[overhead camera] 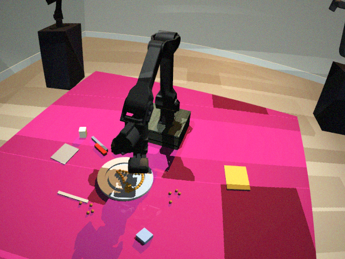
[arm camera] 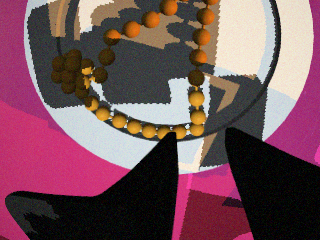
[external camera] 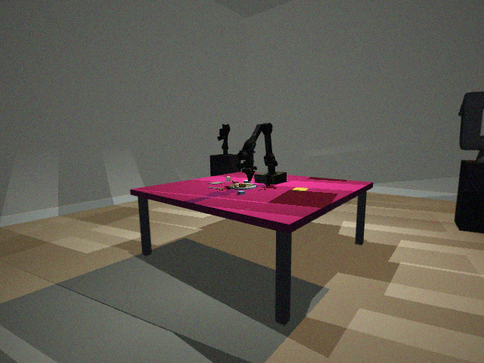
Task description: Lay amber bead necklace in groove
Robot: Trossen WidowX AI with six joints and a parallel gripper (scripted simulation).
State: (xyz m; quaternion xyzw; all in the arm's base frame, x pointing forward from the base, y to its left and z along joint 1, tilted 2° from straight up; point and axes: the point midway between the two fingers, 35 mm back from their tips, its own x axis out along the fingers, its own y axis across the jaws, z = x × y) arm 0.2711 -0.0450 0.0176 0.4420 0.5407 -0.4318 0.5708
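Right now the round bead board is 20 mm ahead of my gripper tip, 50 mm to the right of it and 30 mm below it. Also, from my gripper tip: white block: 130 mm behind, 100 mm to the right, 30 mm below; then blue block: 240 mm ahead, 80 mm to the left, 30 mm below; then red-handled tool: 110 mm behind, 200 mm to the right, 40 mm below.
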